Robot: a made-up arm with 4 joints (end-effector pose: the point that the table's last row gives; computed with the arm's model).
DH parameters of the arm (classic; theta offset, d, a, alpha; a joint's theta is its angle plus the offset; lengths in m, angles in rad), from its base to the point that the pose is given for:
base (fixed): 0 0 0 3.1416
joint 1: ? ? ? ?
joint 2: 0 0.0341 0.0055 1.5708
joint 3: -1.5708 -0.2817 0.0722 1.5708
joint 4: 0 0.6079 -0.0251 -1.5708
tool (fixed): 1.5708 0.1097 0 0
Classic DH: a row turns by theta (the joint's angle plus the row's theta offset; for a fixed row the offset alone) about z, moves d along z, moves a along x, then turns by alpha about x.
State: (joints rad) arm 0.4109 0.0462 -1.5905 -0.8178
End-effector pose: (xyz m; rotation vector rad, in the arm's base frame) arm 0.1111 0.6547 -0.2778 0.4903 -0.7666 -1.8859
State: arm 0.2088 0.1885 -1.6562 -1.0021
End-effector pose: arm -0.0240 0.6723 -0.2755 0.5450 -0.7626 -1.7400
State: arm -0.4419 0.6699 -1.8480 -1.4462
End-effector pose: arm -0.4517 0.5247 -0.2862 0.5538 -0.6634 -1.2022
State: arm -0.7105 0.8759 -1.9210 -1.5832
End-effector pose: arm -0.5902 0.3729 -0.2932 0.5151 -0.6216 -0.9347
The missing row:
joint 1: 0 0.0951 -0.0335 1.5708
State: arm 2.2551 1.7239 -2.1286 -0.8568
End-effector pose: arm 0.6436 -0.1971 -0.2732 0.2925 -1.2070 2.0483
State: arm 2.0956 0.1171 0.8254 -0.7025
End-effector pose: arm -0.2453 0.5676 -0.2387 0.7279 -0.4346 -1.2272
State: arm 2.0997 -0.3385 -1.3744 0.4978
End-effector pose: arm 0.5812 -0.2556 -0.3180 0.0503 -0.2464 2.7829
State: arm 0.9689 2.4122 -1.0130 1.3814
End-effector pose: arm 0.4631 0.3346 0.3059 -0.4061 2.6328 1.0562
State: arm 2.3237 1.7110 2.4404 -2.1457
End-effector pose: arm 0.1335 0.4674 -0.6294 -2.3738 0.6568 -1.4390
